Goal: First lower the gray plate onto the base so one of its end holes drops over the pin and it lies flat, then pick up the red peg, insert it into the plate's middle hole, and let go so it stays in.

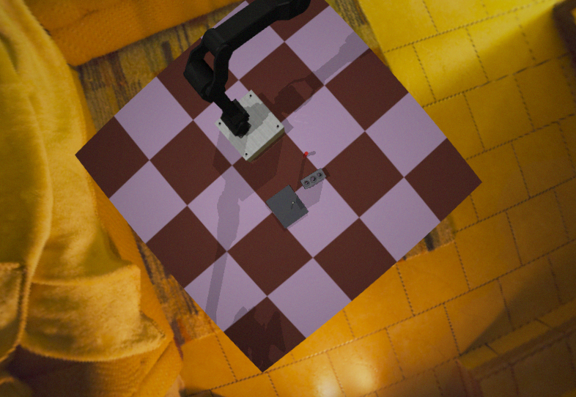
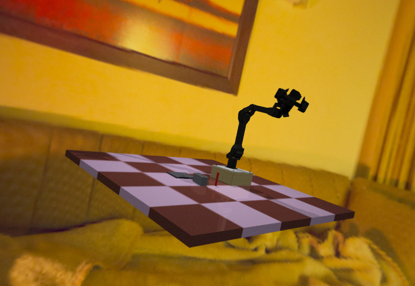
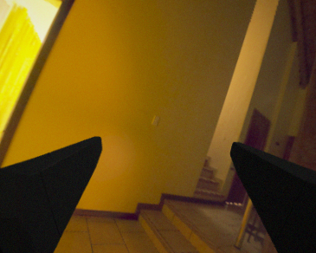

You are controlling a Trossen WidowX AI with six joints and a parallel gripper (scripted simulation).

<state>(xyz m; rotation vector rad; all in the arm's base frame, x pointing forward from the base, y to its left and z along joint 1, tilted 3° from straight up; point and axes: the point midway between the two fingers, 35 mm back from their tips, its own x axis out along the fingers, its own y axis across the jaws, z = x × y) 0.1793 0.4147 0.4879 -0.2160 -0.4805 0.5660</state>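
Now: gripper tip 570 mm above the gray plate, 390 mm to the left of it and 160 mm short of it. Round my gripper tip: red peg (570 mm below, 340 mm to the right, 70 mm ahead); dark base (600 mm below, 530 mm to the right, 150 mm ahead).
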